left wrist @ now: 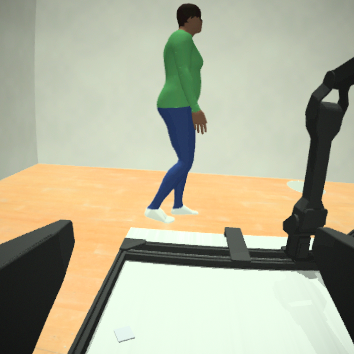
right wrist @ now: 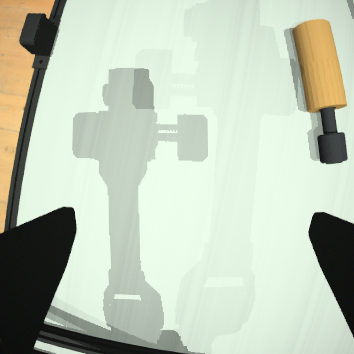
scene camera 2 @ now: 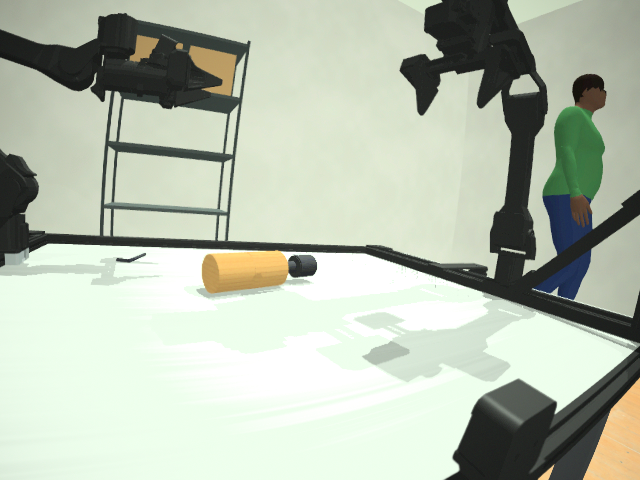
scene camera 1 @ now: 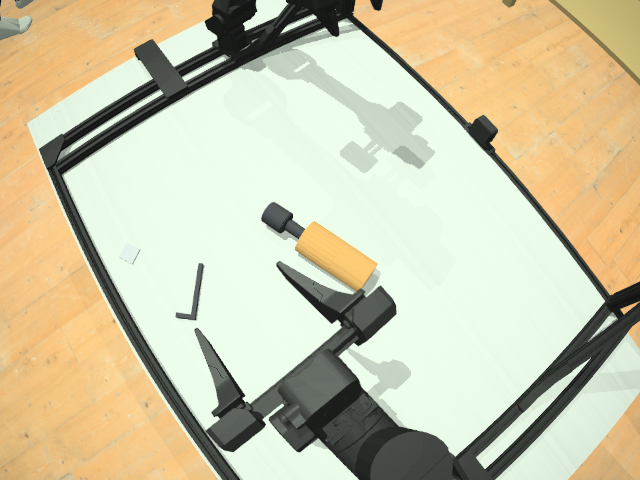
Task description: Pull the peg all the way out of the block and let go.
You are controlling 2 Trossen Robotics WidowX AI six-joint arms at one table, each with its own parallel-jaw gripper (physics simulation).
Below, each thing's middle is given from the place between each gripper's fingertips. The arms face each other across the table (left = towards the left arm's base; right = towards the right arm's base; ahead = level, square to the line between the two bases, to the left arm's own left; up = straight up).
Labels:
My left gripper is now 16 cm past the wooden cylinder block [scene camera 2: 221, 272], 10 cm to the left of it and 32 cm above it. From my left hand the other things lie so: dark peg [scene camera 1: 275, 216] 11 cm behind, 16 cm to the right, 32 cm below.
My right hand is 15 cm short of the dark peg, 18 cm to the right of it and 26 cm above it. From my right hand the other things lie so: wooden cylinder block 10 cm ahead, 24 cm to the left, 26 cm below.

